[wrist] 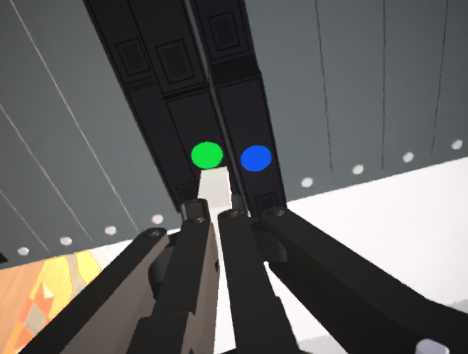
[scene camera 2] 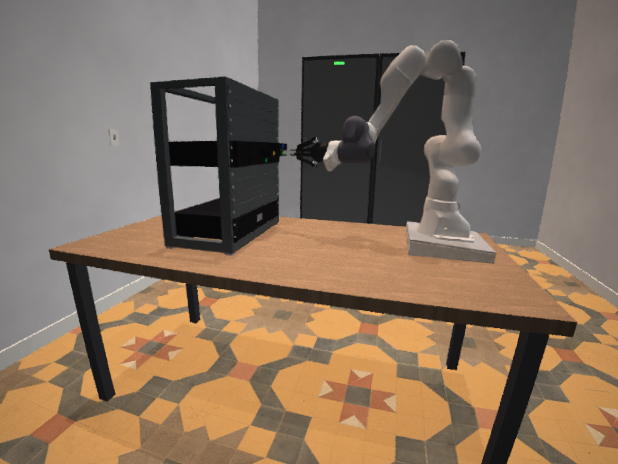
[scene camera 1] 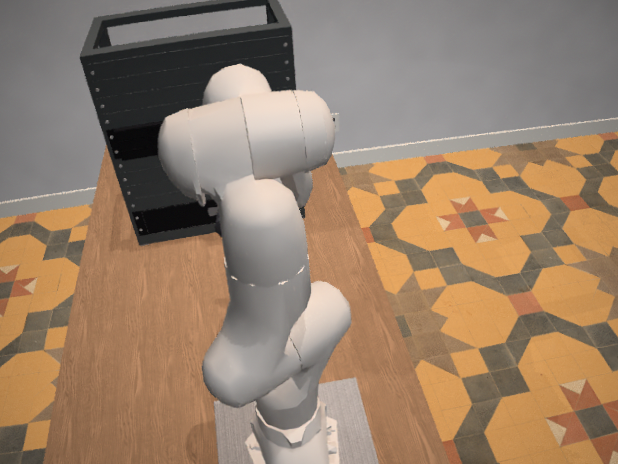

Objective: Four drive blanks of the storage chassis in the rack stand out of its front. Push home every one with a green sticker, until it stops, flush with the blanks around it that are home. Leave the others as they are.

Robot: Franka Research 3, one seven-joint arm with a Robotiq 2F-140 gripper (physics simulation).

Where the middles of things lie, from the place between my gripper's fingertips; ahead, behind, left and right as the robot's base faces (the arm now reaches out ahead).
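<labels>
Here is the blue-stickered drive blank [wrist: 238,84]. As for my gripper, it is 10 mm to the right of the blank and 30 mm below it, and it is still 70 mm short of the blank.
</labels>
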